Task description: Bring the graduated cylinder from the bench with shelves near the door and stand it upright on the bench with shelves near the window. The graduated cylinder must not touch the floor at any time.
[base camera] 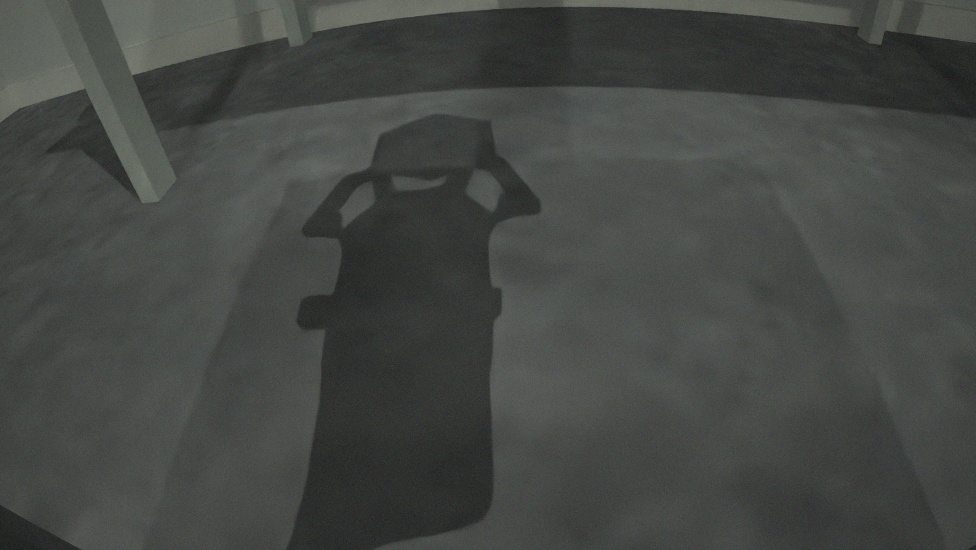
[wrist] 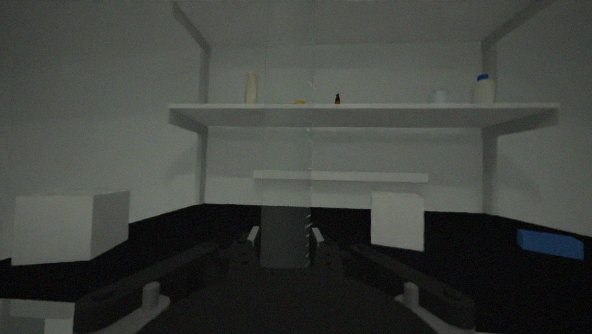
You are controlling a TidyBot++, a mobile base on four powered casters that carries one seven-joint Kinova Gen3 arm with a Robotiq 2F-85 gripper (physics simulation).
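Places are measured from the arm's base along level axes (x ahead, y left, z up), in millimetres.
Pixels of known places: gripper, fingertip midpoint: (wrist: 285, 238).
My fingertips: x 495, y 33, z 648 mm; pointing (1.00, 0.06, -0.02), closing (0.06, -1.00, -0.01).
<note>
Ahead of a thing's pixels: the offset from my fingertips to its middle. "*": to the spot under its first point. Level surfaces: height alone.
The graduated cylinder @[85 mm up, 4 mm ahead, 0 mm left] (wrist: 286, 190) is a clear, see-through tube with small tick marks along its right side. It stands upright in the middle of the wrist view, and its top runs up past the shelf. My gripper (wrist: 285, 238) is shut on it, with one fingertip against each side near its lower part. The cylinder's base is hidden by the gripper. A bench with a black top @[131 mm down] (wrist: 465, 227) and white shelves (wrist: 400, 115) lies beyond the gripper. The gripper and the cylinder do not show in the base camera view, where the arm's shadow falls on the floor.
On the black top are a white box @[66 mm down, 271 mm ahead, 480 mm left] (wrist: 52, 227) at left, a smaller white box @[66 mm down, 390 mm ahead, 288 mm right] (wrist: 397, 221) and a blue block @[111 mm down, 342 mm ahead, 656 mm right] (wrist: 550, 244) at right. The shelf holds a cream cylinder @[* 430 mm up, 685 mm ahead, 207 mm left] (wrist: 251, 88), a small dark bottle @[* 392 mm up, 695 mm ahead, 184 mm right] (wrist: 337, 99) and a blue-capped bottle @[* 422 mm up, 656 mm ahead, 801 mm right] (wrist: 483, 91). A bench leg @[* 889 mm down, 193 mm ahead, 508 mm left] (base camera: 122, 109) stands at the left.
</note>
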